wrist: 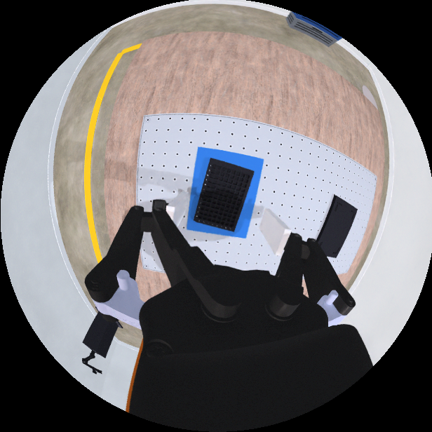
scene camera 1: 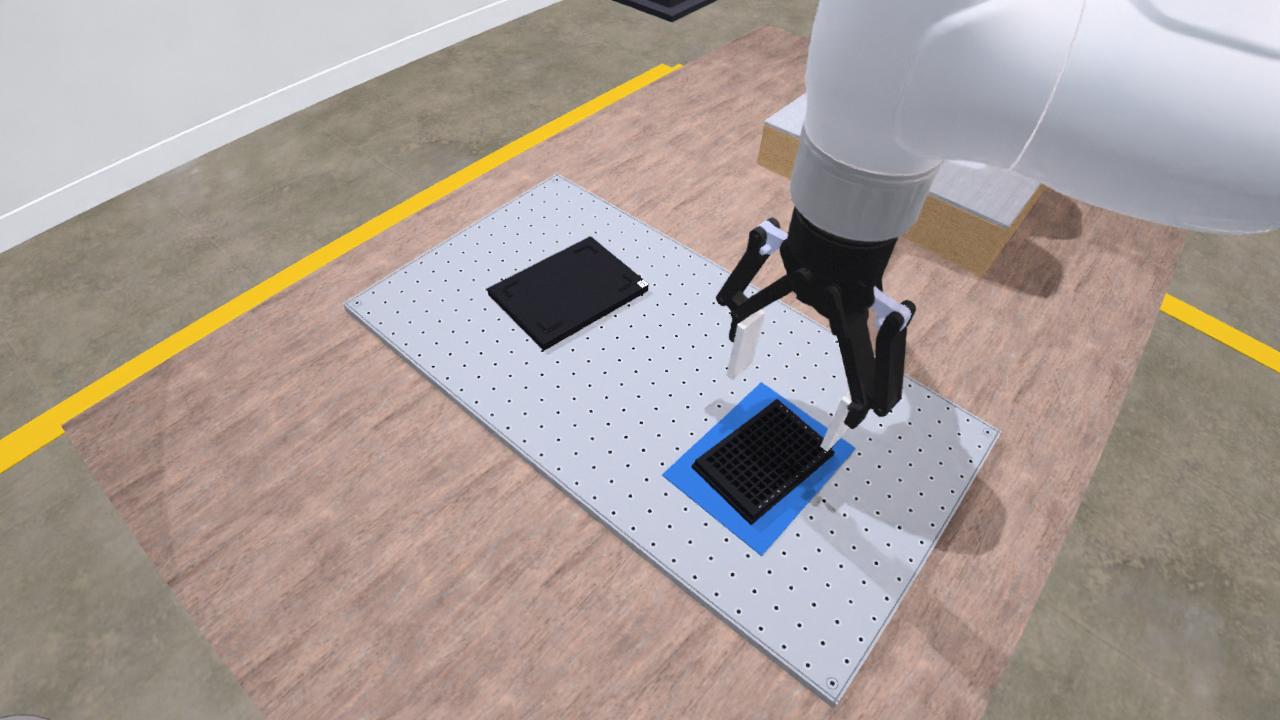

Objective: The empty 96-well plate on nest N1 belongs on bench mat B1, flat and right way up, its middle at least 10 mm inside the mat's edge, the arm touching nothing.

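Places are measured from the arm's base along level axes (x ahead, y left, z up), in metres.
Where they show: gripper, between the fingertips: (scene camera 1: 784, 403).
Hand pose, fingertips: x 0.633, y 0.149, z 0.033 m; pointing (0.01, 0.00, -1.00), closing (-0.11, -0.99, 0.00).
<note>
Things, the pixels of their centre, and the offset from my fingertips. Level surfaces: height alone.
- black 96-well plate, middle of its body: (scene camera 1: 764, 457) dx +0.000, dy -0.001, dz -0.095 m
- blue bench mat B1, height of its surface: dz -0.102 m
- black nest N1, middle of its body: (scene camera 1: 568, 288) dx -0.053, dy -0.323, dz -0.097 m
- grey perforated board, height of its surface: dz -0.104 m
- wood-patterned surface, height of its surface: dz -0.117 m
The black 96-well plate (scene camera 1: 762, 460) (wrist: 223, 195) lies flat on the blue bench mat B1 (scene camera 1: 762, 537) (wrist: 254, 167), wells facing up, with blue showing around it. My gripper (scene camera 1: 789, 386) (wrist: 225, 210) is open and stands above the plate, its two white finger pads apart on either side and clear of it in the wrist view. Nothing is between the fingers. The black nest N1 (scene camera 1: 568, 291) (wrist: 337, 227) holds no plate and shows raised corner pieces.
The mat and the nest are on a grey perforated board (scene camera 1: 572, 420) (wrist: 165, 150) on a wood-patterned surface (scene camera 1: 375, 537) (wrist: 225, 75). A box with a grey top (scene camera 1: 984, 192) stands behind the gripper, partly hidden by the arm.
</note>
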